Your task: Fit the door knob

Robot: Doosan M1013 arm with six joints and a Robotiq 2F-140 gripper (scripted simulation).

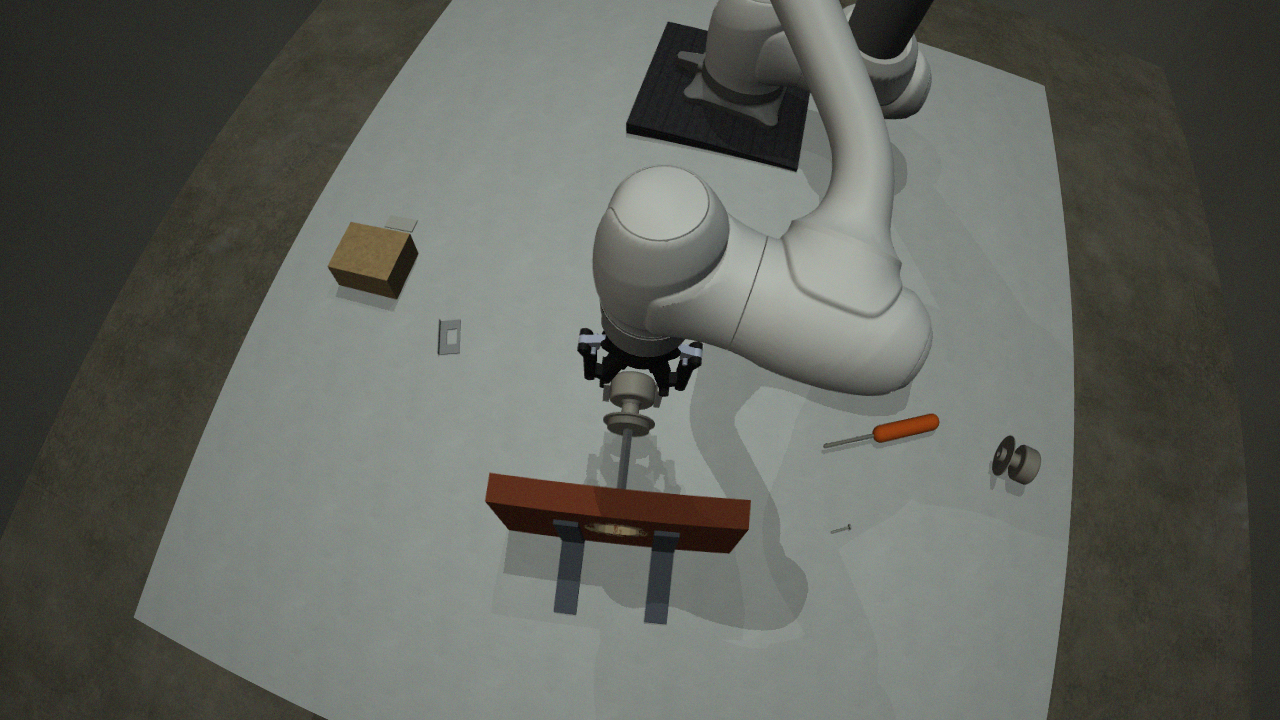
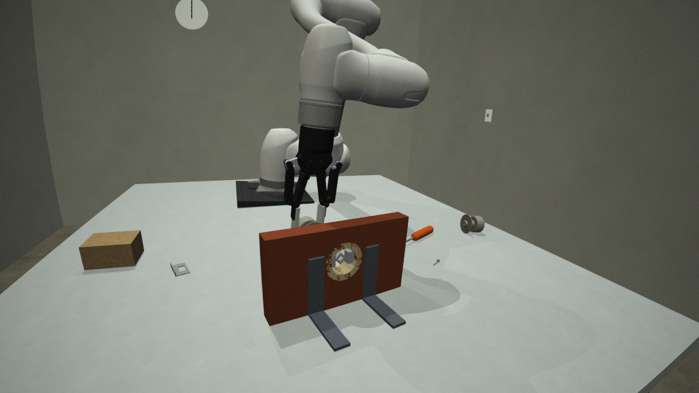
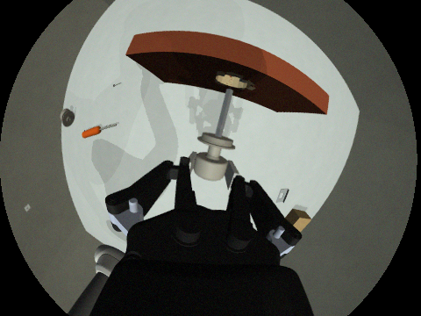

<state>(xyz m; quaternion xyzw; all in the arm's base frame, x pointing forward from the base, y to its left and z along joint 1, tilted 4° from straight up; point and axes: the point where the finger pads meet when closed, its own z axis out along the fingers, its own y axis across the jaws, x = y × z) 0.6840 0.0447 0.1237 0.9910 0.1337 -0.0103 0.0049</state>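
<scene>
My hand is 16 cm short of the square socket, 4 cm to the right of it and 3 cm above it. Round my hand: cardboard box: 49 cm to the right, 9 cm below, 8 cm behind; then red-brown wood panel: 16 cm ahead, 4 cm to the left, 3 cm below; then orange-handled screwdriver: 35 cm to the left, 11 cm below, 10 cm behind.
</scene>
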